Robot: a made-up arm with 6 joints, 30 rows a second.
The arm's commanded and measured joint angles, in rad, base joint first. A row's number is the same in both.
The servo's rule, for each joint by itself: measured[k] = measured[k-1] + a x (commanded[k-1-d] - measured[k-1]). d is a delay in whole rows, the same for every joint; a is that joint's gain. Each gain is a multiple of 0.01, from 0.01 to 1. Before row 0 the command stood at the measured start. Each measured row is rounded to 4 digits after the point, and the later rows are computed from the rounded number. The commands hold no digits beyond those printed.
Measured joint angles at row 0: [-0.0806, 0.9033, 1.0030, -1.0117, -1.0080, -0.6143]
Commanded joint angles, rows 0 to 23: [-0.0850, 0.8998, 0.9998, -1.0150, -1.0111, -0.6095]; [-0.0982, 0.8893, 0.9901, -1.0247, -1.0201, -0.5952]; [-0.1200, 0.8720, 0.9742, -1.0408, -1.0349, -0.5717]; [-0.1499, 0.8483, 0.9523, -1.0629, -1.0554, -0.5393]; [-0.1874, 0.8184, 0.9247, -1.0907, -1.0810, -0.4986]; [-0.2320, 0.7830, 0.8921, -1.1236, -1.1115, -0.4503]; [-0.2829, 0.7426, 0.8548, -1.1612, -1.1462, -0.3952]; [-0.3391, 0.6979, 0.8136, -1.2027, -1.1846, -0.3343]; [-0.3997, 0.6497, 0.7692, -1.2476, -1.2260, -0.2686]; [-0.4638, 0.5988, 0.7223, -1.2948, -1.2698, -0.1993]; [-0.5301, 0.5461, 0.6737, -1.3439, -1.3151, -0.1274]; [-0.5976, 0.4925, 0.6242, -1.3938, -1.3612, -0.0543]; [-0.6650, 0.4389, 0.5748, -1.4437, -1.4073, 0.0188]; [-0.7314, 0.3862, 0.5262, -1.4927, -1.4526, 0.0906]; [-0.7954, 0.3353, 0.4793, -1.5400, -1.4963, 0.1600]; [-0.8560, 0.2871, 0.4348, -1.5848, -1.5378, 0.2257]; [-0.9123, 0.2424, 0.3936, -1.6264, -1.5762, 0.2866]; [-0.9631, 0.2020, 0.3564, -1.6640, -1.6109, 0.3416]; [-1.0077, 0.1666, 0.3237, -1.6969, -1.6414, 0.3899]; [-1.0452, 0.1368, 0.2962, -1.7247, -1.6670, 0.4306]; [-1.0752, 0.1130, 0.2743, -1.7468, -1.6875, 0.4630]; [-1.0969, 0.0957, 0.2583, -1.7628, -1.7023, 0.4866]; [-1.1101, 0.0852, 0.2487, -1.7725, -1.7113, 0.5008]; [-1.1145, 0.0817, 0.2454, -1.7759, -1.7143, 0.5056]
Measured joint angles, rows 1 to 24: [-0.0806, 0.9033, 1.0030, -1.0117, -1.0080, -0.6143]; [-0.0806, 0.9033, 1.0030, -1.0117, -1.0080, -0.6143]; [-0.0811, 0.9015, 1.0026, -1.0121, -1.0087, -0.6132]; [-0.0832, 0.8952, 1.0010, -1.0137, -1.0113, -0.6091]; [-0.0876, 0.8831, 0.9975, -1.0172, -1.0167, -0.6005]; [-0.0951, 0.8650, 0.9916, -1.0231, -1.0256, -0.5864]; [-0.1062, 0.8408, 0.9829, -1.0319, -1.0383, -0.5662]; [-0.1213, 0.8107, 0.9711, -1.0438, -1.0551, -0.5395]; [-0.1407, 0.7753, 0.9560, -1.0591, -1.0761, -0.5063]; [-0.1645, 0.7351, 0.9375, -1.0778, -1.1011, -0.4667]; [-0.1927, 0.6907, 0.9156, -1.0999, -1.1298, -0.4211]; [-0.2252, 0.6429, 0.8905, -1.1252, -1.1620, -0.3701]; [-0.2618, 0.5926, 0.8623, -1.1536, -1.1972, -0.3143]; [-0.3021, 0.5405, 0.8313, -1.1848, -1.2349, -0.2545]; [-0.3456, 0.4877, 0.7980, -1.2185, -1.2746, -0.1916]; [-0.3919, 0.4349, 0.7627, -1.2541, -1.3155, -0.1267]; [-0.4403, 0.3831, 0.7259, -1.2913, -1.3571, -0.0608]; [-0.4902, 0.3332, 0.6881, -1.3295, -1.3987, 0.0051]; [-0.5409, 0.2860, 0.6498, -1.3681, -1.4395, 0.0698]; [-0.5916, 0.2423, 0.6117, -1.4066, -1.4789, 0.1323]; [-0.6415, 0.2029, 0.5743, -1.4443, -1.5163, 0.1915]; [-0.6899, 0.1685, 0.5381, -1.4808, -1.5510, 0.2465]; [-0.7361, 0.1396, 0.5038, -1.5154, -1.5824, 0.2963]; [-0.7794, 0.1168, 0.4719, -1.5476, -1.6100, 0.3401]
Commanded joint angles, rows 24 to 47: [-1.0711, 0.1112, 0.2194, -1.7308, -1.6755, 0.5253]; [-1.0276, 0.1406, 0.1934, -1.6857, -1.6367, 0.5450]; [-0.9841, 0.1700, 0.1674, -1.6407, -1.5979, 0.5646]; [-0.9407, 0.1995, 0.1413, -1.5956, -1.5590, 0.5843]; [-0.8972, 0.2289, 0.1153, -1.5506, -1.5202, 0.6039]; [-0.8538, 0.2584, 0.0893, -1.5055, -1.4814, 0.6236]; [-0.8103, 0.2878, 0.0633, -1.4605, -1.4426, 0.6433]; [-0.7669, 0.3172, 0.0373, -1.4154, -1.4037, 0.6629]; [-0.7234, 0.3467, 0.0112, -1.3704, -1.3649, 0.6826]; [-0.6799, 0.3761, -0.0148, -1.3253, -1.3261, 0.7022]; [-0.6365, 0.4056, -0.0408, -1.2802, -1.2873, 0.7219]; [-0.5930, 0.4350, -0.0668, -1.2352, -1.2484, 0.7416]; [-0.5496, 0.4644, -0.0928, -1.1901, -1.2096, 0.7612]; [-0.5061, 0.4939, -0.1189, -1.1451, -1.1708, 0.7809]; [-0.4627, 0.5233, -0.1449, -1.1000, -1.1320, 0.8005]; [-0.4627, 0.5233, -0.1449, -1.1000, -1.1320, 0.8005]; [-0.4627, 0.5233, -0.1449, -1.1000, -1.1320, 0.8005]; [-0.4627, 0.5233, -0.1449, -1.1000, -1.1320, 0.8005]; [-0.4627, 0.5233, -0.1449, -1.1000, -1.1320, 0.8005]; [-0.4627, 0.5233, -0.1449, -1.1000, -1.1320, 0.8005]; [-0.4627, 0.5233, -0.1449, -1.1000, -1.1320, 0.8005]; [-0.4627, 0.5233, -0.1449, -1.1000, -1.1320, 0.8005]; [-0.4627, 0.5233, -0.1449, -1.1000, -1.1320, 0.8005]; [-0.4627, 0.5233, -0.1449, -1.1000, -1.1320, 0.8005]
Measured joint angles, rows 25 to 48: [-0.8191, 0.1004, 0.4429, -1.5768, -1.6333, 0.3771]; [-0.8545, 0.0907, 0.4172, -1.6027, -1.6519, 0.4067]; [-0.8805, 0.1014, 0.3915, -1.6194, -1.6573, 0.4340]; [-0.8982, 0.1218, 0.3657, -1.6280, -1.6526, 0.4595]; [-0.9085, 0.1469, 0.3399, -1.6297, -1.6400, 0.4837]; [-0.9124, 0.1743, 0.3141, -1.6253, -1.6214, 0.5068]; [-0.9106, 0.2027, 0.2883, -1.6156, -1.5981, 0.5291]; [-0.9038, 0.2317, 0.2624, -1.6013, -1.5713, 0.5508]; [-0.8926, 0.2609, 0.2365, -1.5830, -1.5417, 0.5721]; [-0.8775, 0.2902, 0.2106, -1.5612, -1.5100, 0.5930]; [-0.8590, 0.3196, 0.1847, -1.5364, -1.4766, 0.6136]; [-0.8375, 0.3490, 0.1588, -1.5090, -1.4420, 0.6340]; [-0.8134, 0.3784, 0.1329, -1.4793, -1.4064, 0.6542]; [-0.7870, 0.4078, 0.1069, -1.4476, -1.3701, 0.6743]; [-0.7585, 0.4372, 0.0809, -1.4141, -1.3332, 0.6943]; [-0.7282, 0.4667, 0.0549, -1.3791, -1.2958, 0.7142]; [-0.6963, 0.4961, 0.0289, -1.3428, -1.2581, 0.7340]; [-0.6683, 0.5102, 0.0063, -1.3112, -1.2291, 0.7493]; [-0.6436, 0.5170, -0.0134, -1.2837, -1.2068, 0.7611]; [-0.6219, 0.5203, -0.0305, -1.2598, -1.1896, 0.7702]; [-0.6028, 0.5219, -0.0454, -1.2390, -1.1764, 0.7772]; [-0.5860, 0.5226, -0.0583, -1.2209, -1.1662, 0.7826]; [-0.5712, 0.5230, -0.0696, -1.2052, -1.1583, 0.7867]; [-0.5582, 0.5232, -0.0794, -1.1915, -1.1523, 0.7899]
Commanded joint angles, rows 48 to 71: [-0.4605, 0.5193, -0.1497, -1.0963, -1.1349, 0.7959]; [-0.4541, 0.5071, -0.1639, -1.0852, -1.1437, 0.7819]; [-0.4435, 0.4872, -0.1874, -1.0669, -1.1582, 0.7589]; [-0.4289, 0.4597, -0.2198, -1.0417, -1.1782, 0.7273]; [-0.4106, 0.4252, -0.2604, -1.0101, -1.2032, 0.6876]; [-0.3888, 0.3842, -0.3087, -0.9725, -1.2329, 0.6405]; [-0.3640, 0.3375, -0.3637, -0.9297, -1.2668, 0.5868]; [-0.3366, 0.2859, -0.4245, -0.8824, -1.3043, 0.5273]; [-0.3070, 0.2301, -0.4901, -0.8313, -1.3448, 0.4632]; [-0.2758, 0.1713, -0.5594, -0.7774, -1.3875, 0.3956]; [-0.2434, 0.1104, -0.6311, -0.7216, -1.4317, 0.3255]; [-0.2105, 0.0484, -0.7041, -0.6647, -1.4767, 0.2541]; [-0.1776, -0.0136, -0.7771, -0.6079, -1.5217, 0.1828]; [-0.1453, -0.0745, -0.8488, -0.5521, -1.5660, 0.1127]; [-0.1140, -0.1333, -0.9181, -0.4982, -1.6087, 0.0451]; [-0.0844, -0.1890, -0.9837, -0.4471, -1.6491, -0.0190]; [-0.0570, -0.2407, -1.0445, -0.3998, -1.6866, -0.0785]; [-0.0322, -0.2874, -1.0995, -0.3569, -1.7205, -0.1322]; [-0.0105, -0.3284, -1.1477, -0.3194, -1.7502, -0.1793]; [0.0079, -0.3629, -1.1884, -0.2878, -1.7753, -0.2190]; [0.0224, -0.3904, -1.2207, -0.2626, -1.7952, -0.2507]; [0.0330, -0.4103, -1.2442, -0.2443, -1.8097, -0.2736]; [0.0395, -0.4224, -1.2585, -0.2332, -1.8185, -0.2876]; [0.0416, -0.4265, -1.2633, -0.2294, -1.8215, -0.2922]
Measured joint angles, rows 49 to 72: [-0.5467, 0.5233, -0.0879, -1.1796, -1.1476, 0.7923]; [-0.5366, 0.5233, -0.0953, -1.1693, -1.1440, 0.7942]; [-0.5275, 0.5212, -0.1024, -1.1598, -1.1419, 0.7946]; [-0.5187, 0.5139, -0.1104, -1.1501, -1.1423, 0.7917]; [-0.5097, 0.5000, -0.1204, -1.1393, -1.1460, 0.7842]; [-0.5000, 0.4790, -0.1333, -1.1266, -1.1534, 0.7711]; [-0.4893, 0.4510, -0.1498, -1.1115, -1.1649, 0.7519]; [-0.4772, 0.4163, -0.1705, -1.0934, -1.1805, 0.7263]; [-0.4636, 0.3753, -0.1956, -1.0721, -1.2003, 0.6942]; [-0.4484, 0.3288, -0.2254, -1.0474, -1.2242, 0.6558]; [-0.4314, 0.2775, -0.2598, -1.0193, -1.2519, 0.6115]; [-0.4127, 0.2223, -0.2987, -0.9879, -1.2831, 0.5618]; [-0.3924, 0.1641, -0.3419, -0.9533, -1.3173, 0.5075]; [-0.3706, 0.1039, -0.3890, -0.9158, -1.3540, 0.4492]; [-0.3474, 0.0428, -0.4395, -0.8758, -1.3926, 0.3879]; [-0.3231, -0.0182, -0.4927, -0.8337, -1.4325, 0.3246]; [-0.2980, -0.0781, -0.5480, -0.7901, -1.4730, 0.2603]; [-0.2724, -0.1358, -0.6046, -0.7455, -1.5135, 0.1961]; [-0.2466, -0.1903, -0.6618, -0.7006, -1.5533, 0.1329]; [-0.2209, -0.2408, -0.7187, -0.6559, -1.5918, 0.0719]; [-0.1957, -0.2864, -0.7745, -0.6122, -1.6282, 0.0141]; [-0.1713, -0.3262, -0.8283, -0.5700, -1.6620, -0.0395]; [-0.1481, -0.3596, -0.8793, -0.5300, -1.6926, -0.0881]; [-0.1264, -0.3860, -0.9267, -0.4929, -1.7195, -0.1308]
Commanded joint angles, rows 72 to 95: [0.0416, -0.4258, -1.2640, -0.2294, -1.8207, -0.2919]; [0.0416, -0.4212, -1.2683, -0.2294, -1.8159, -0.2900]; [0.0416, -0.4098, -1.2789, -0.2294, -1.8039, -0.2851]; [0.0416, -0.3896, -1.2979, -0.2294, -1.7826, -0.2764]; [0.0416, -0.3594, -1.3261, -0.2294, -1.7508, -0.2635]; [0.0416, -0.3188, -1.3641, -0.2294, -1.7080, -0.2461]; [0.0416, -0.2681, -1.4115, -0.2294, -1.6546, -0.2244]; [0.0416, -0.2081, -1.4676, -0.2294, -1.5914, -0.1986]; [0.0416, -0.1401, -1.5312, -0.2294, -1.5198, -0.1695]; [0.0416, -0.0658, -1.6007, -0.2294, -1.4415, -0.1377]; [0.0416, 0.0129, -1.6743, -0.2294, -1.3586, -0.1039]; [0.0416, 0.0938, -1.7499, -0.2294, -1.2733, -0.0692]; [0.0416, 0.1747, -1.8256, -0.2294, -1.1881, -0.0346]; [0.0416, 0.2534, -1.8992, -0.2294, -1.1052, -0.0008]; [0.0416, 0.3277, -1.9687, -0.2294, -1.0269, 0.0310]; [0.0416, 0.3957, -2.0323, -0.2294, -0.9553, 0.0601]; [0.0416, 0.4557, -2.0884, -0.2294, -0.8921, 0.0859]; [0.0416, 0.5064, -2.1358, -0.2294, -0.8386, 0.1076]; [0.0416, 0.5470, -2.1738, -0.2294, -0.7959, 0.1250]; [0.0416, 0.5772, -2.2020, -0.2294, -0.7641, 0.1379]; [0.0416, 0.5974, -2.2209, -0.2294, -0.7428, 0.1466]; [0.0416, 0.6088, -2.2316, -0.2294, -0.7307, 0.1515]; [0.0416, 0.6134, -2.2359, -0.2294, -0.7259, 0.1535]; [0.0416, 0.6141, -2.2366, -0.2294, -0.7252, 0.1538]
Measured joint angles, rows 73 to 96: [-0.1065, -0.4049, -0.9698, -0.4591, -1.7423, -0.1669]; [-0.0887, -0.4161, -1.0080, -0.4292, -1.7605, -0.1957]; [-0.0731, -0.4211, -1.0413, -0.4032, -1.7743, -0.2178]; [-0.0593, -0.4212, -1.0708, -0.3806, -1.7839, -0.2344]; [-0.0472, -0.4153, -1.0979, -0.3609, -1.7885, -0.2461]; [-0.0365, -0.4019, -1.1239, -0.3438, -1.7871, -0.2531]; [-0.0271, -0.3798, -1.1502, -0.3289, -1.7788, -0.2555]; [-0.0189, -0.3481, -1.1780, -0.3160, -1.7625, -0.2533]; [-0.0116, -0.3065, -1.2084, -0.3047, -1.7377, -0.2467]; [-0.0052, -0.2553, -1.2421, -0.2949, -1.7041, -0.2356]; [0.0004, -0.1954, -1.2797, -0.2864, -1.6617, -0.2204]; [0.0053, -0.1280, -1.3214, -0.2790, -1.6111, -0.2014]; [0.0097, -0.0547, -1.3673, -0.2726, -1.5530, -0.1790]; [0.0135, 0.0225, -1.4170, -0.2670, -1.4887, -0.1537]; [0.0169, 0.1016, -1.4701, -0.2621, -1.4196, -0.1263]; [0.0199, 0.1805, -1.5259, -0.2578, -1.3473, -0.0974]; [0.0225, 0.2570, -1.5835, -0.2541, -1.2736, -0.0679]; [0.0248, 0.3291, -1.6418, -0.2509, -1.2004, -0.0385]; [0.0268, 0.3949, -1.6999, -0.2481, -1.1295, -0.0099]; [0.0286, 0.4529, -1.7566, -0.2457, -1.0626, 0.0171]; [0.0302, 0.5018, -1.8108, -0.2436, -1.0013, 0.0419]; [0.0316, 0.5410, -1.8617, -0.2418, -0.9467, 0.0640]; [0.0328, 0.5703, -1.9084, -0.2402, -0.8998, 0.0830]; [0.0339, 0.5903, -1.9504, -0.2388, -0.8609, 0.0988]
